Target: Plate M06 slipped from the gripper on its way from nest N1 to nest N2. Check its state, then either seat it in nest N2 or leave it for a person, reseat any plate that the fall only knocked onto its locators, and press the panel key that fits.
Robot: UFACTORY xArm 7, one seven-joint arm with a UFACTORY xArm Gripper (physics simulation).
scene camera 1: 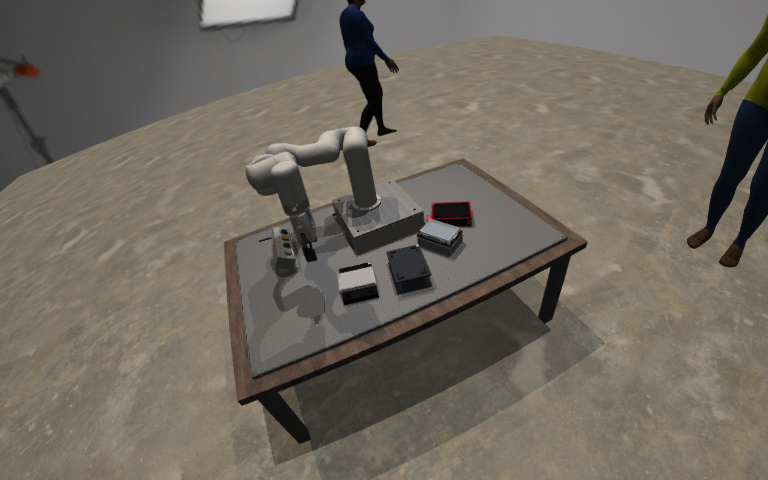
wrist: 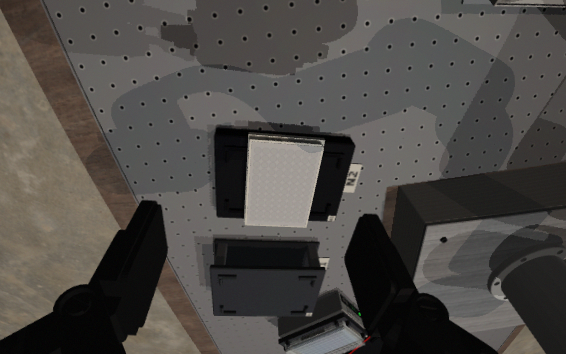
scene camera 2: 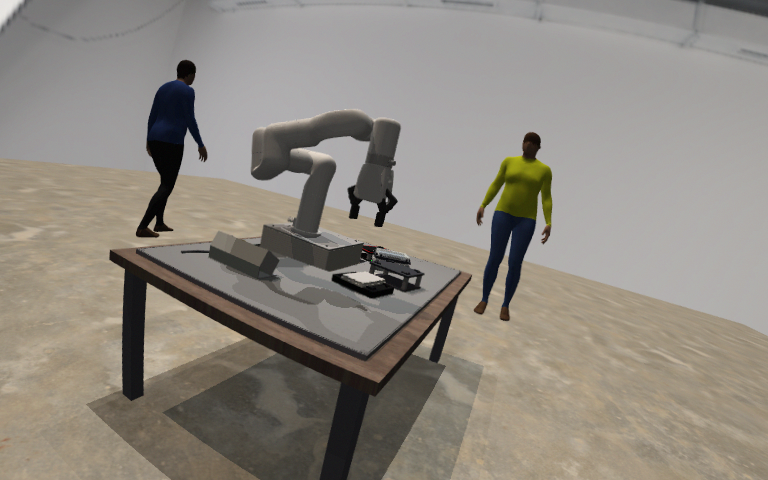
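Seen in the pictures: gripper, fingertip midpoint: (scene camera 1: 312,251) (wrist: 261,231) (scene camera 2: 365,222); arm's base, origin of the base link: (scene camera 1: 366,203) (wrist: 527,271) (scene camera 2: 305,231).
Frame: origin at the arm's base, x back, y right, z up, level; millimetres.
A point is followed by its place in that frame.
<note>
A pale plate (scene camera 1: 356,279) {z -46, x -346, y 220 mm} (scene camera 2: 365,277) {z -46, x -343, y 222 mm} (wrist: 283,182) {z -46, x -334, y 227 mm} lies on the black nest N2 (scene camera 1: 360,296) {z -61, x -412, y 240 mm} (wrist: 230,175) {z -60, x -395, y 243 mm}. In the wrist view it lies crosswise over the nest, and its lower end reaches past the nest's edge. Its number is not readable. Nest N1 (scene camera 1: 407,263) {z -25, x -405, y 47 mm} (wrist: 267,292) {z -25, x -398, y 50 mm}, a raised dark stand, holds no plate. Another plate (scene camera 1: 440,232) {z -11, x -352, y -132 mm} (scene camera 2: 391,256) (wrist: 327,343) {z -11, x -327, y -119 mm} sits on a grey device with a green light. The key panel (scene camera 1: 284,249) {z -6, x -74, y 395 mm} (scene camera 2: 243,255) {z -34, x -29, y 442 mm} shows coloured keys in scene camera 1. My gripper (scene camera 1: 308,253) {z 135, x -335, y 329 mm} (scene camera 2: 366,219) {z 135, x -335, y 329 mm} (wrist: 261,231) {z 135, x -335, y 329 mm} is open and empty, high above the table near the panel.
The arm's pedestal (scene camera 1: 385,230) {z -31, x -184, y 13 mm} (scene camera 2: 308,247) {z -26, x -89, y 134 mm} (wrist: 475,270) {z -4, x -89, y 29 mm} stands behind the nests. A red-rimmed black tray (scene camera 1: 451,211) {z -42, x -234, y -273 mm} lies beyond the device. A person in blue (scene camera 1: 358,39) (scene camera 2: 169,113) and a person in yellow-green (scene camera 1: 748,62) (scene camera 2: 519,186) stand away from the table.
</note>
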